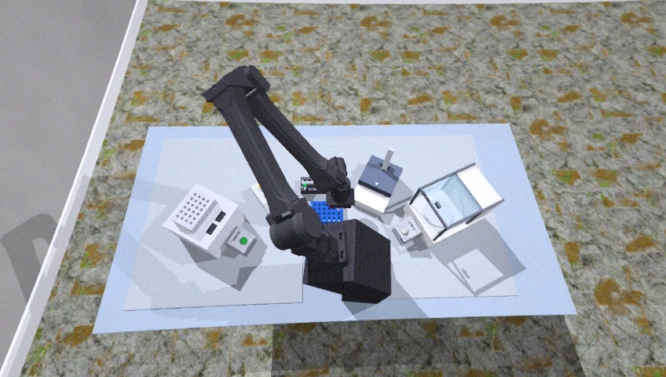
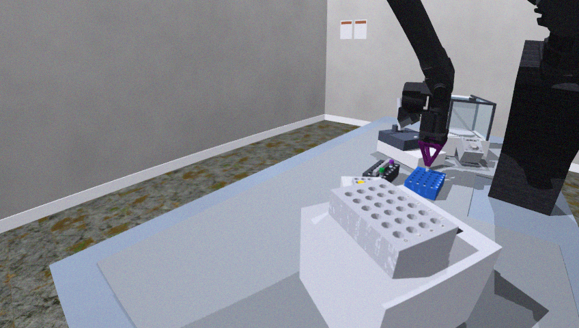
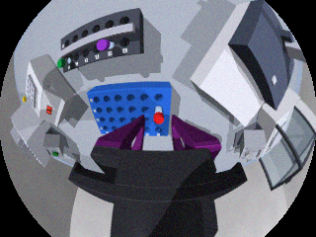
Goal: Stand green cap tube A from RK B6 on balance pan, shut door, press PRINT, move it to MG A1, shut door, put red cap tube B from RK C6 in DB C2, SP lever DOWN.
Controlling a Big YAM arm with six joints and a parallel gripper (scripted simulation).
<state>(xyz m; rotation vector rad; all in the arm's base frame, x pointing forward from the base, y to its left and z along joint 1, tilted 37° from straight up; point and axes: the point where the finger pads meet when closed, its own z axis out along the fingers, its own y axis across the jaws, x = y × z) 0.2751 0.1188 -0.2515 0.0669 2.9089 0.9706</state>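
Right now the blue rack RK is 5 cm to the left of my hand, 4 cm below it and 1 cm behind it. The rest, counted from my hand: magnet block 11 cm ahead, 8 cm to the left, 4 cm below; then white print key 24 cm to the right, 11 cm behind, 1 cm above; then SP lever 19 cm to the right, 16 cm ahead, 8 cm above.
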